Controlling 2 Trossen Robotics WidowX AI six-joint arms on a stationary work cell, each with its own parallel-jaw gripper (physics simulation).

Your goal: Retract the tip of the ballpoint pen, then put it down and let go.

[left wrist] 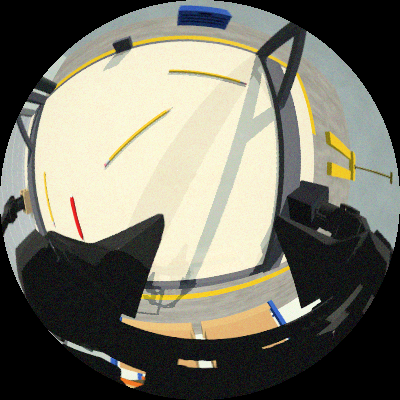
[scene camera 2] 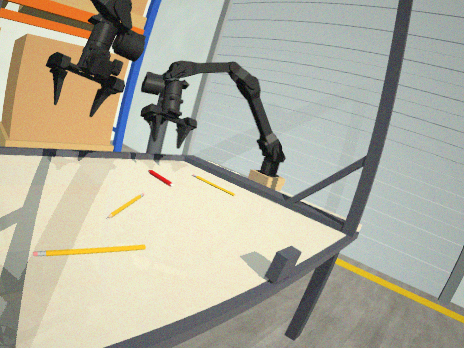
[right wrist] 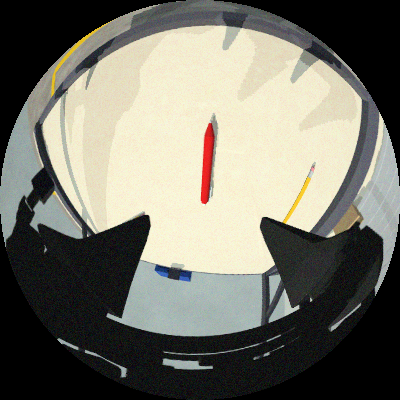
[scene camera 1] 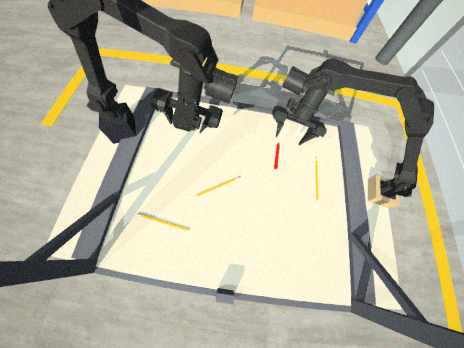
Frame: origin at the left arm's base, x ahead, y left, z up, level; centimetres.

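Seen in the pictures: left gripper, fingertip midpoint: (left wrist: 222,220) (scene camera 2: 73,111); right gripper, fingertip midpoint: (scene camera 2: 166,144) (right wrist: 207,222) (scene camera 1: 287,141); left arm's base, link origin: (left wrist: 320,212) (right wrist: 36,193) (scene camera 1: 112,114); right arm's base, link origin: (scene camera 2: 268,174) (scene camera 1: 387,189).
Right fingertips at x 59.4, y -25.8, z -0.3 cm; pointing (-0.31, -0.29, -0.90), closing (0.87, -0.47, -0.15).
Pixels of each thing's top centre, then the offset from my right fingertips to it. Level surfaces: height alone.
- red ballpoint pen, top centre: (right wrist: 206,172) (scene camera 2: 160,174) (left wrist: 73,219) (scene camera 1: 277,154) dx -1.2, dy -0.6, dz -8.9 cm
- cream table top, surface height: dz -10.3 cm
- yellow pencil, top centre: (right wrist: 292,210) (scene camera 2: 212,183) (left wrist: 46,199) (scene camera 1: 317,177) dx +11.4, dy -13.5, dz -9.6 cm
- second pencil, top centre: (left wrist: 134,133) (scene camera 2: 127,202) (scene camera 1: 216,186) dx -28.2, dy -7.3, dz -9.4 cm
- third pencil, top centre: (scene camera 2: 92,248) (left wrist: 209,73) (scene camera 1: 162,221) dx -49.1, dy -14.9, dz -9.6 cm
The red ballpoint pen (scene camera 1: 276,156) (scene camera 2: 159,178) (left wrist: 76,218) (right wrist: 207,160) lies flat on the cream table top (scene camera 1: 270,240) (scene camera 2: 200,225). Its cone end points up in the right wrist view; I make out no clear metal tip there, with a grey shadow beside the cone. My right gripper (scene camera 1: 289,140) (scene camera 2: 167,144) (right wrist: 207,222) is wide open and empty above the table, near the pen and apart from it. My left gripper (scene camera 1: 187,127) (scene camera 2: 73,110) (left wrist: 222,220) is open and empty, raised over the back left of the table in scene camera 1.
One yellow pencil (scene camera 1: 316,179) (scene camera 2: 214,185) (right wrist: 298,200) lies right of the pen in scene camera 1. A second pencil (scene camera 1: 218,185) (scene camera 2: 125,205) and a third pencil (scene camera 1: 165,221) (scene camera 2: 90,250) lie to its left. Dark frame bars border the table.
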